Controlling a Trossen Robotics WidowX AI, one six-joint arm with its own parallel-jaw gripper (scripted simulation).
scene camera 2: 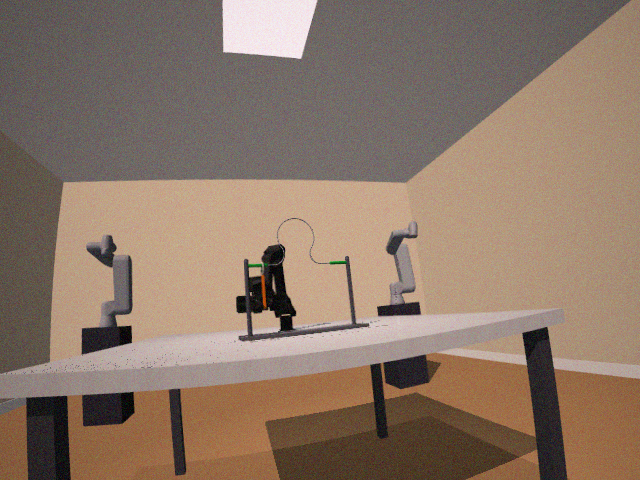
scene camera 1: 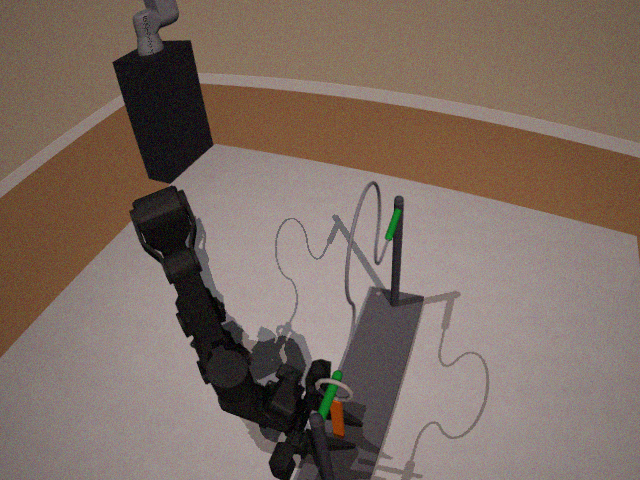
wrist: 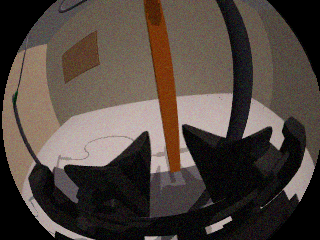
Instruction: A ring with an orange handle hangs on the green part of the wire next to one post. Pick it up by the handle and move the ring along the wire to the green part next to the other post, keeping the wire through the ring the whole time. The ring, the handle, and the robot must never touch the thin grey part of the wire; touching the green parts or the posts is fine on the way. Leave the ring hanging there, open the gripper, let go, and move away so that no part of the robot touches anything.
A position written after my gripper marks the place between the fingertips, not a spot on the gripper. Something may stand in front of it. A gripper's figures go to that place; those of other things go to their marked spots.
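My gripper (scene camera 1: 359, 435) is 68 cm from the lens. I also see a ring with orange handle (scene camera 1: 336, 409), and it is 60 cm from the lens.
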